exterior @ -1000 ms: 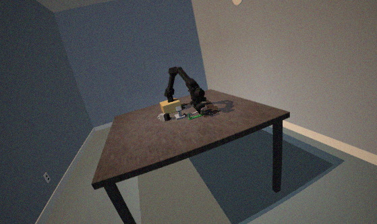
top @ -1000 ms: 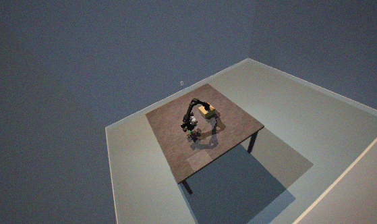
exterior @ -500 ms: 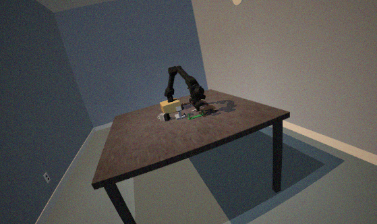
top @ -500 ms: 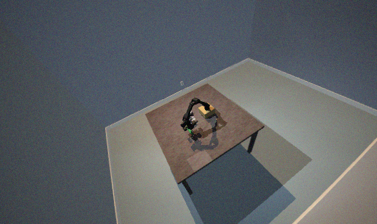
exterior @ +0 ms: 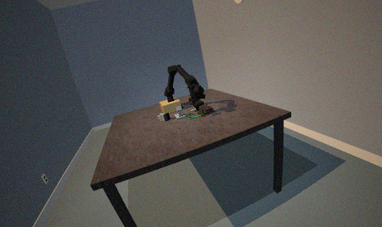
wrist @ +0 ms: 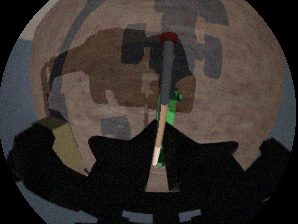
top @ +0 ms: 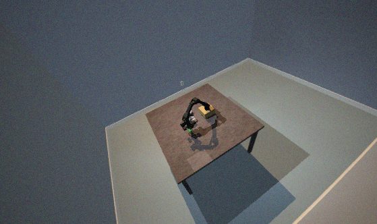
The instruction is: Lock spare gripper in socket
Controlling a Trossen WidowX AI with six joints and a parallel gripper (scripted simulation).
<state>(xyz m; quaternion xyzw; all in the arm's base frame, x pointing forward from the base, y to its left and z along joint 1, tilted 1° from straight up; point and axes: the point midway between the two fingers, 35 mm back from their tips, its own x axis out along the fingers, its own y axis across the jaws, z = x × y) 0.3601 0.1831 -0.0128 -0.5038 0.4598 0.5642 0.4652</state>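
Right now my gripper tip is 2 cm to the left of the green strip, 2 cm short of it and 2 cm above it. From my gripper tip the other things lie so: grey post: 15 cm to the right, 8 cm behind, 1 cm above; spare gripper: 30 cm to the right, 12 cm behind, 2 cm below.
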